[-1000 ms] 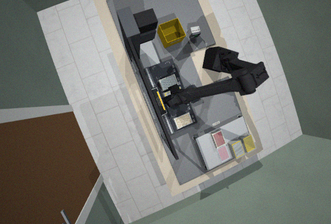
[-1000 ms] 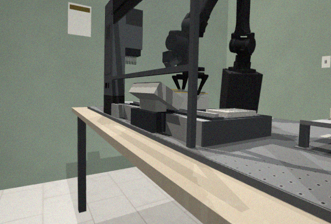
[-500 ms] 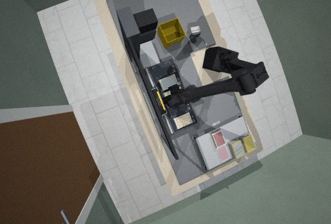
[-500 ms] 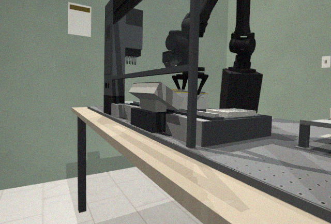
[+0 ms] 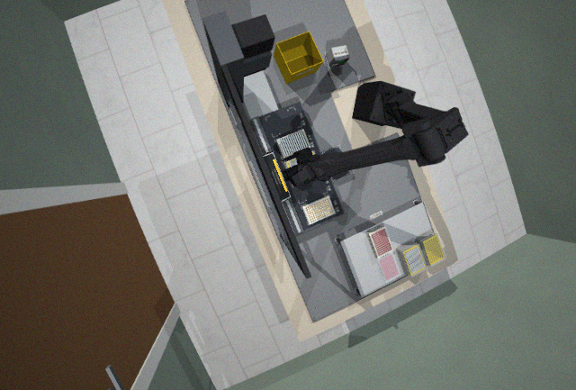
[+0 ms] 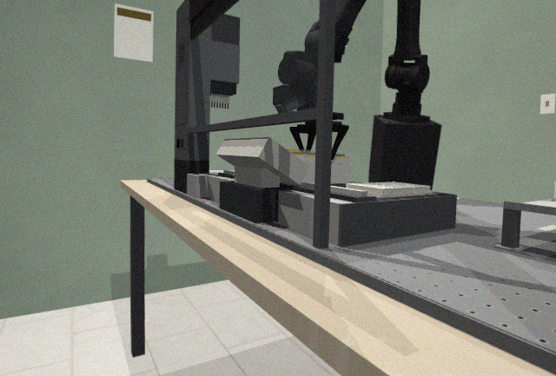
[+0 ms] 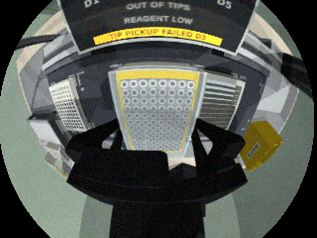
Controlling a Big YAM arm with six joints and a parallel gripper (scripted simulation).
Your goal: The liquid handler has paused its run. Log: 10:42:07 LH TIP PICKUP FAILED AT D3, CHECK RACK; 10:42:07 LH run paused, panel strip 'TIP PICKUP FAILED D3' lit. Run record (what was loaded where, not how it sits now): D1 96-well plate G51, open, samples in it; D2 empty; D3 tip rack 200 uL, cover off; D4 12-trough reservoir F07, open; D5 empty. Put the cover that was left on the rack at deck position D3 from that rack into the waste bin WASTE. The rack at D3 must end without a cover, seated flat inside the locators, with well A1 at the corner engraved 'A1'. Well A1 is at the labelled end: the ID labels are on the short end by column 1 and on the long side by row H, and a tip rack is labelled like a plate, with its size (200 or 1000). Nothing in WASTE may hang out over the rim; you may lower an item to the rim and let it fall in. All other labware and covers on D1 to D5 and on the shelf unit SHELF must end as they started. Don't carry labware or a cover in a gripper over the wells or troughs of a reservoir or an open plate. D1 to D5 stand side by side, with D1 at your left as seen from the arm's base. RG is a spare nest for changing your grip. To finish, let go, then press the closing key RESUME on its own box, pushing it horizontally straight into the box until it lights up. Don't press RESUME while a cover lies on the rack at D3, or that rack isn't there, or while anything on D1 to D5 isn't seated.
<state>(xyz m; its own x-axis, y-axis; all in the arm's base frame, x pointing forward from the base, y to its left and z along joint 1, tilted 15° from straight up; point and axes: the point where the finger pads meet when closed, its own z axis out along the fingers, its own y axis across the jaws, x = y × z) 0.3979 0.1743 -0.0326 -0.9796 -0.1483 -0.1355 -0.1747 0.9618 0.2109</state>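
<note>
The clear cover lies right at my hand. Round my hand: gantry post (280 mm to the left, 140 mm ahead, 120 mm above); then cream plate (200 mm to the left, 50 mm below, 40 mm behind); then yellow-framed tip rack (20 mm below, 10 mm to the right).
</note>
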